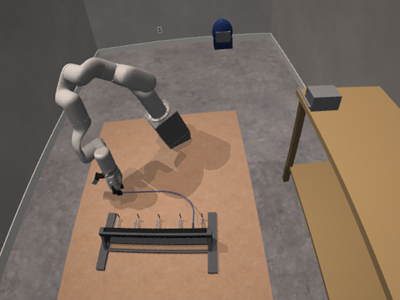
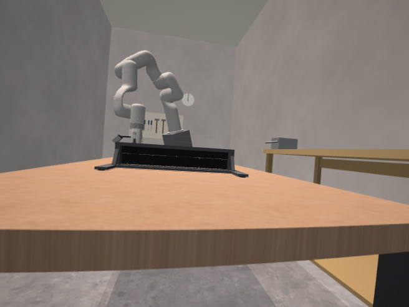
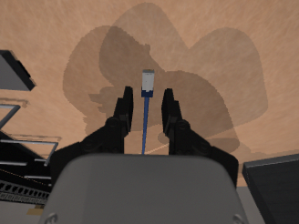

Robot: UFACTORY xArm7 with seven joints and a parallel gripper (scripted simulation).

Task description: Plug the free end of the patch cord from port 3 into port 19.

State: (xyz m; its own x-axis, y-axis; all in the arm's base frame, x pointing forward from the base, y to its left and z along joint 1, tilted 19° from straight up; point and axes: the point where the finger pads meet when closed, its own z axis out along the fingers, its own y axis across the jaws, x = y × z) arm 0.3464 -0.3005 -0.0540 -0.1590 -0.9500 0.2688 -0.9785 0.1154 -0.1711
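Right now my hand is 2 cm to the left of the cord end and 3 cm above it.
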